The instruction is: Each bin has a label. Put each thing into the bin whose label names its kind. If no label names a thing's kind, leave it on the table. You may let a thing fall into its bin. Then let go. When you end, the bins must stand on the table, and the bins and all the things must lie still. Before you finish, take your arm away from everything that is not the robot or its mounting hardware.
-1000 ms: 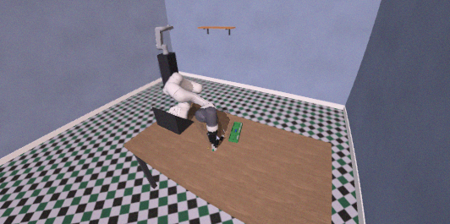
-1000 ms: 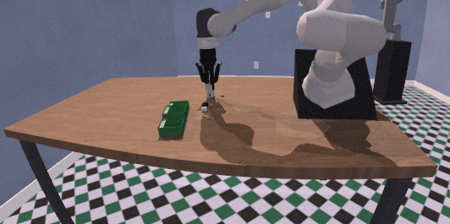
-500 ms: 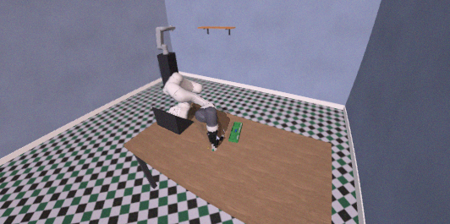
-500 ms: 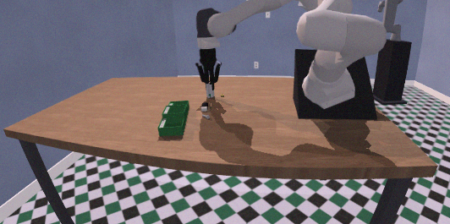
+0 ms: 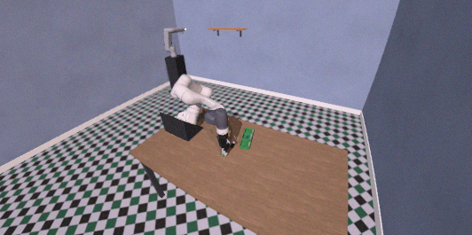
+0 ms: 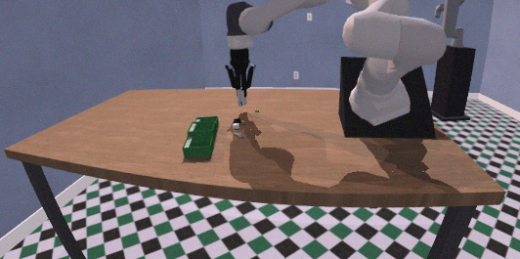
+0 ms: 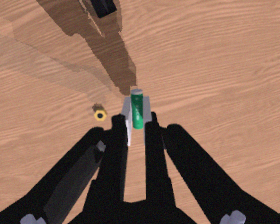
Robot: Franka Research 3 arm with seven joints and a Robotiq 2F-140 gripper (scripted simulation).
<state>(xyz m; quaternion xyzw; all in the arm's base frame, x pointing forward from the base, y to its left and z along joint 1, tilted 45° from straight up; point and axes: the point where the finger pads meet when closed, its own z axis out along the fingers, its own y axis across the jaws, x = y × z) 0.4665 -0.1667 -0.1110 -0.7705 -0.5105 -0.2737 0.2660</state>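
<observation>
My hand is 110 mm short of the joined green bins, 260 mm to the right of it and 40 mm above it. Also, from my hand: green cylinder 30 mm below; yellow thing 60 mm behind, 60 mm below; black-and-white block 10 mm ahead, 150 mm to the left, 60 mm below.
</observation>
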